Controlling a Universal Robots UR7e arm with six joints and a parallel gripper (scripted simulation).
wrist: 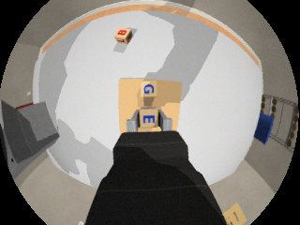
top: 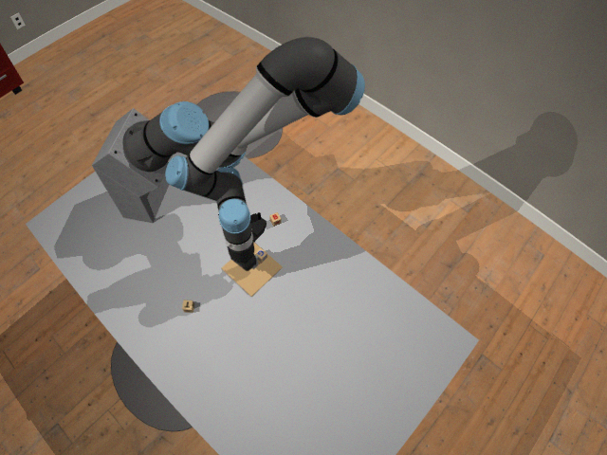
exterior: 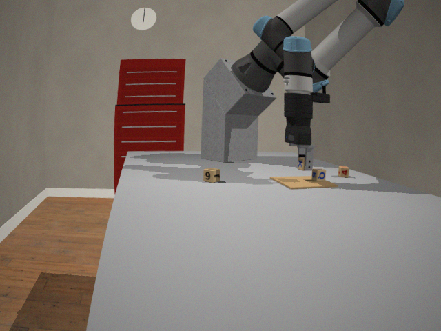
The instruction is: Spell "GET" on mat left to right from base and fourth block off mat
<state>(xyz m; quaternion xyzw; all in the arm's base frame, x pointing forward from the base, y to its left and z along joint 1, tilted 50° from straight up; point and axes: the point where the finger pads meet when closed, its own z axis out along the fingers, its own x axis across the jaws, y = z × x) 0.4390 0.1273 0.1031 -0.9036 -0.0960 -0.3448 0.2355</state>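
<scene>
Right now my hand is 5 cm above the tan mat. From my hand the other things lie so: E block right at my hand.
</scene>
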